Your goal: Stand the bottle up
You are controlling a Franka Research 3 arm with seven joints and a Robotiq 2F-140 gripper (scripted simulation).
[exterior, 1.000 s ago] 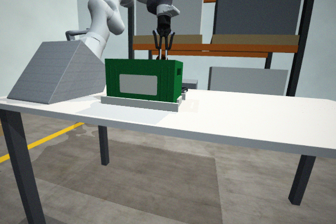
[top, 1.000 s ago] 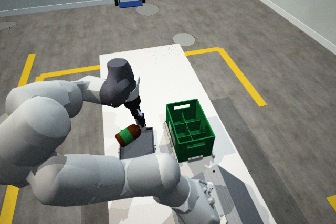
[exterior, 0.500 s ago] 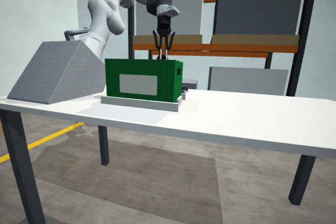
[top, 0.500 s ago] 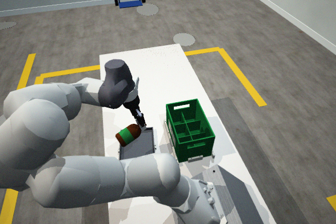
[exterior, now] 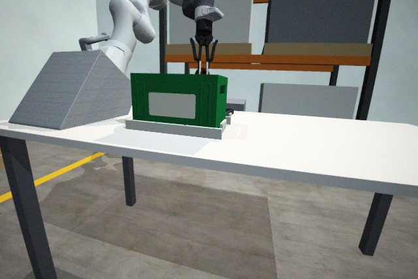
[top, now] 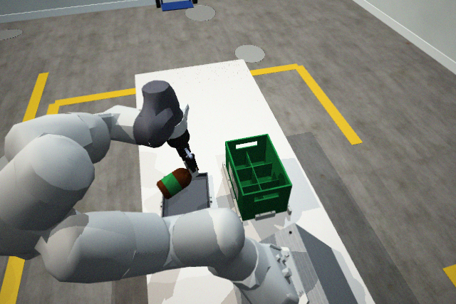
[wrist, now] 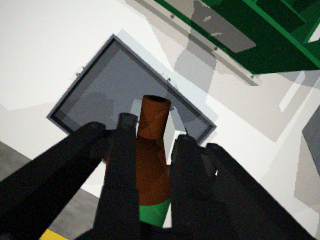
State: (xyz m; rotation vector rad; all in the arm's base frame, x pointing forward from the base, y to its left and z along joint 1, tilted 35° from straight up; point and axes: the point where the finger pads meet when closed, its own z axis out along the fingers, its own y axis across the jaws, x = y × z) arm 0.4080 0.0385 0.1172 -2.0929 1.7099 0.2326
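My gripper is now 50 mm to the right of the brown bottle, 30 mm above it and 10 mm past it. From my hand the other things lie so: grey tray 200 mm below, 40 mm to the left, 10 mm ahead; green crate 250 mm to the right, 130 mm below, 30 mm behind.
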